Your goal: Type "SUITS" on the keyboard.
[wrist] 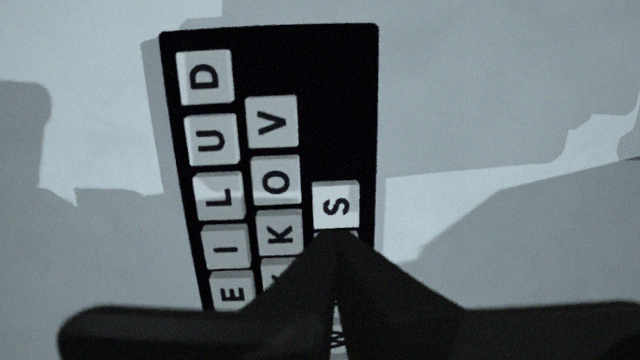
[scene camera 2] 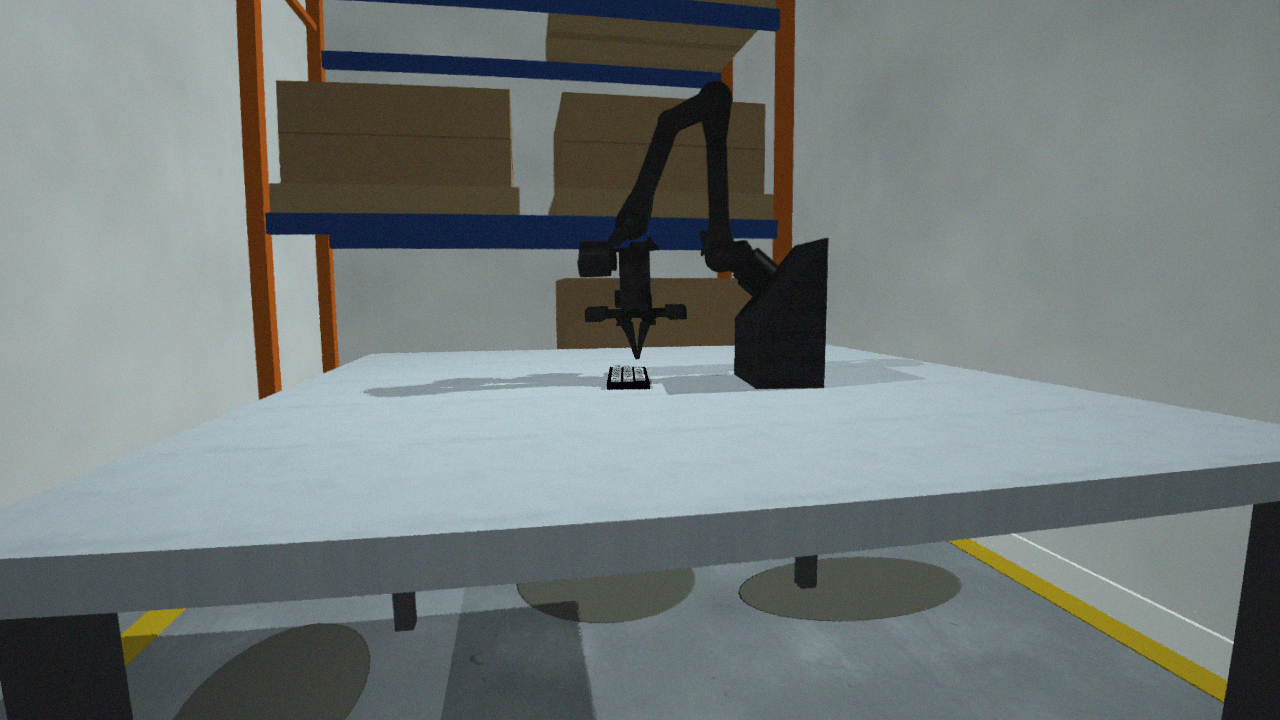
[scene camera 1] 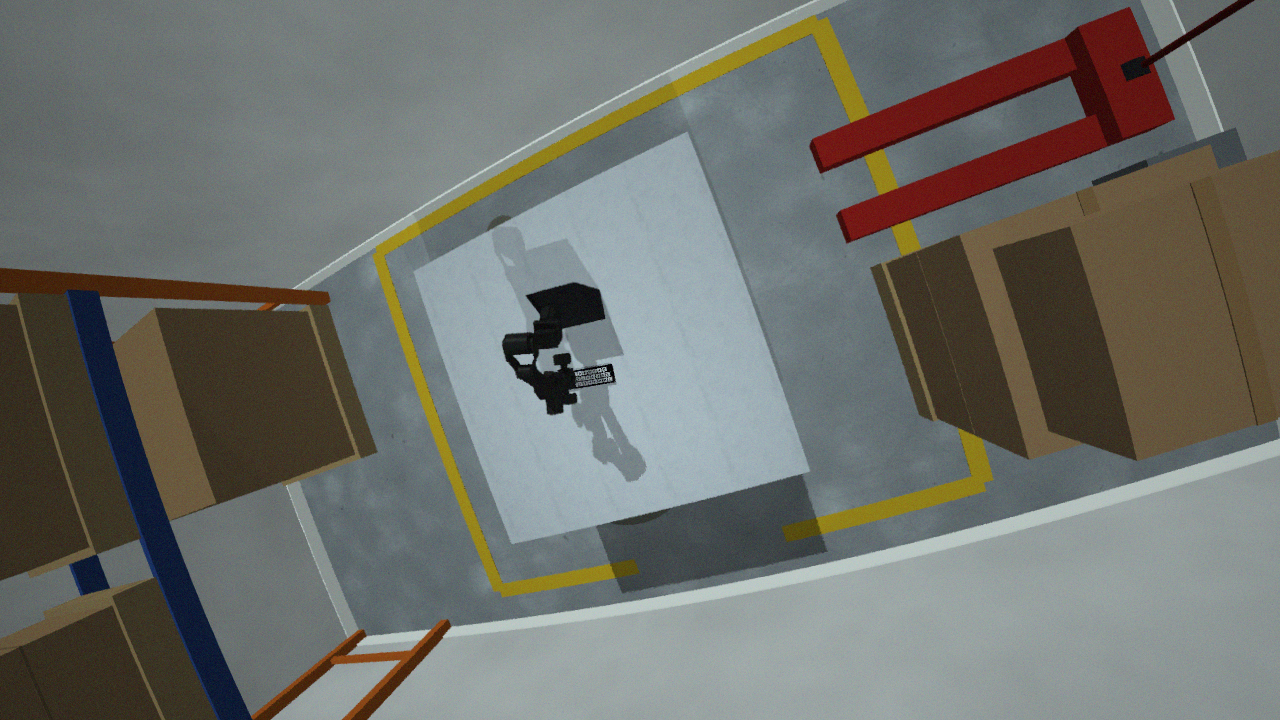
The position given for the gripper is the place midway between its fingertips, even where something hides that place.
In view: the gripper (scene camera 2: 637,359) and a black keyboard (wrist: 332,68).
The gripper also shows in the wrist view (wrist: 333,243).
